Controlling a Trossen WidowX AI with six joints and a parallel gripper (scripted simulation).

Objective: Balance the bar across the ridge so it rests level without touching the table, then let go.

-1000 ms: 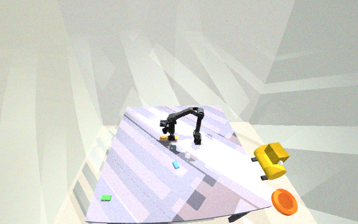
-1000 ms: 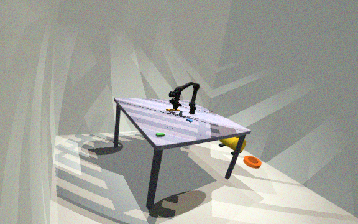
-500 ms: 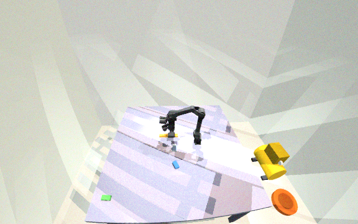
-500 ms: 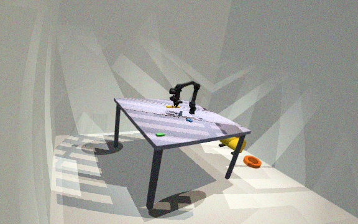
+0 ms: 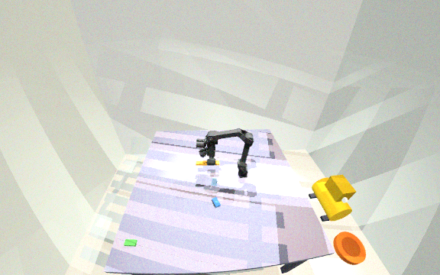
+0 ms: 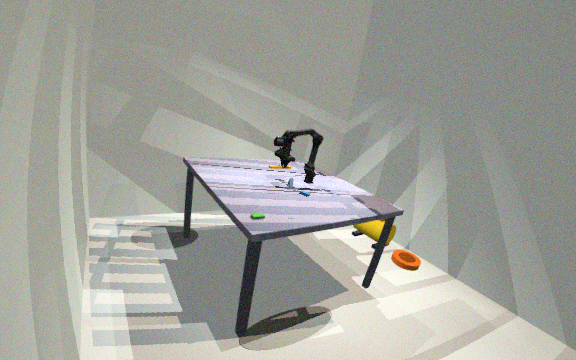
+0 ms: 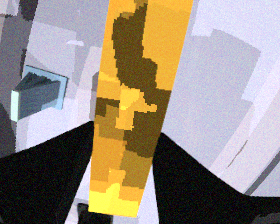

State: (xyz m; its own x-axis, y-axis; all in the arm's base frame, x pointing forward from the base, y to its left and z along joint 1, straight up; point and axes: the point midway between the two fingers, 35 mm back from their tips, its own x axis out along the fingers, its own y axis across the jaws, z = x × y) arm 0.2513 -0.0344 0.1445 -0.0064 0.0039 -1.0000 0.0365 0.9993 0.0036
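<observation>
My gripper tip is 3 cm short of the yellow bar. From my gripper tip the other things lie so: green block (49 cm ahead, 53 cm to the left, 10 cm below); then blue block (2 cm behind, 28 cm to the left, 10 cm below).
</observation>
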